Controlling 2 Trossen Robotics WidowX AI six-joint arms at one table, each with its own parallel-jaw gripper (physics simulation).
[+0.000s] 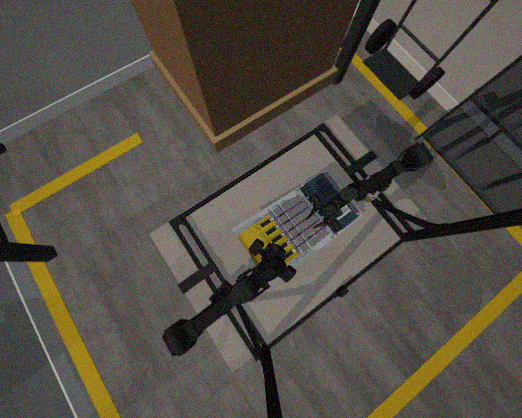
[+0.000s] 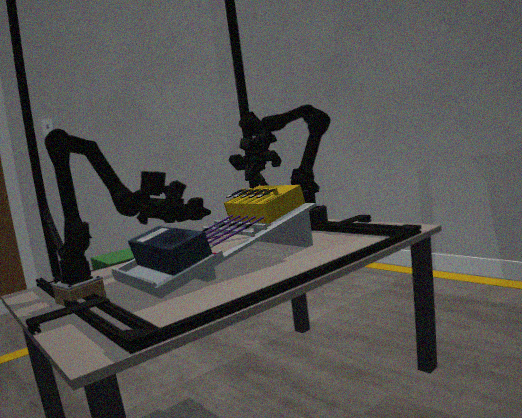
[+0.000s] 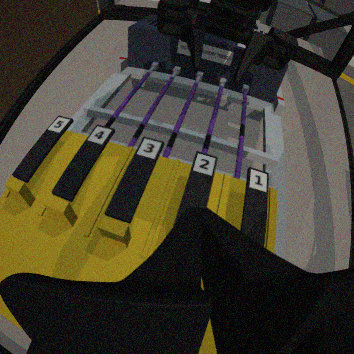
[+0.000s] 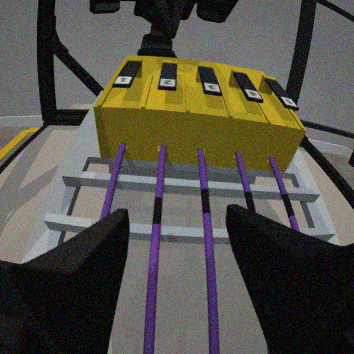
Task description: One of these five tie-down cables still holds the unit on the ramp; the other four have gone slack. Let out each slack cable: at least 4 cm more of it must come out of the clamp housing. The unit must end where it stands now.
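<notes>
A yellow clamp housing (image 1: pixel 253 237) (image 2: pixel 268 205) (image 3: pixel 42 242) (image 4: pixel 197 130) sits at the top of a grey ramp (image 2: pixel 288 230). It carries five black levers numbered 1 to 5. Five purple cables (image 1: pixel 297 220) (image 2: pixel 230 228) (image 3: pixel 182 116) (image 4: pixel 207 228) run down to the dark blue unit (image 1: pixel 321 188) (image 2: pixel 170 249) (image 3: pixel 147 42). My left gripper (image 1: pixel 268 249) (image 2: pixel 255 182) (image 3: pixel 195 216) is shut and empty, its tip over the back part of lever 2 (image 3: pixel 204 165). My right gripper (image 1: pixel 327 216) (image 2: pixel 203 212) (image 4: pixel 177 216) is open and empty, straddling cables 2 and 3 just above them, near the unit.
A large brown crate (image 1: pixel 259 62) and a hand truck (image 1: pixel 404 62) stand beyond the table. A black frame (image 1: pixel 247 176) (image 2: pixel 284 290) runs around the table top. A green block (image 2: pixel 112 257) lies behind the unit. A black pole (image 2: pixel 239 62) rises behind the housing.
</notes>
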